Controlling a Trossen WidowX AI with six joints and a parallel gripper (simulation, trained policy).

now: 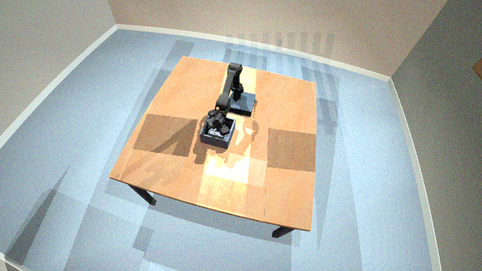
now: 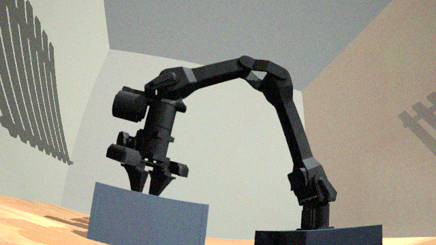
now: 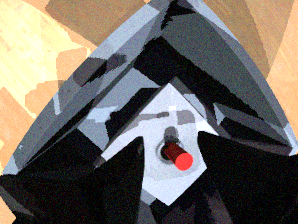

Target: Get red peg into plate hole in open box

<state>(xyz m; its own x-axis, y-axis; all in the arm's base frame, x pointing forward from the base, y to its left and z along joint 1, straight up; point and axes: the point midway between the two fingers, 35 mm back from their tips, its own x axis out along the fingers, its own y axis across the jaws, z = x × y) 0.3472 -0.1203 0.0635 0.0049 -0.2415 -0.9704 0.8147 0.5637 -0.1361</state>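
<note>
My gripper tip is now 2 cm past the red peg, 1 cm to the right of it and 4 cm above it. The rest, counted from my gripper tip: dark box: 2 cm behind, 1 cm to the left, 6 cm below; pale plate: 2 cm behind, 1 cm to the left, 4 cm below.
</note>
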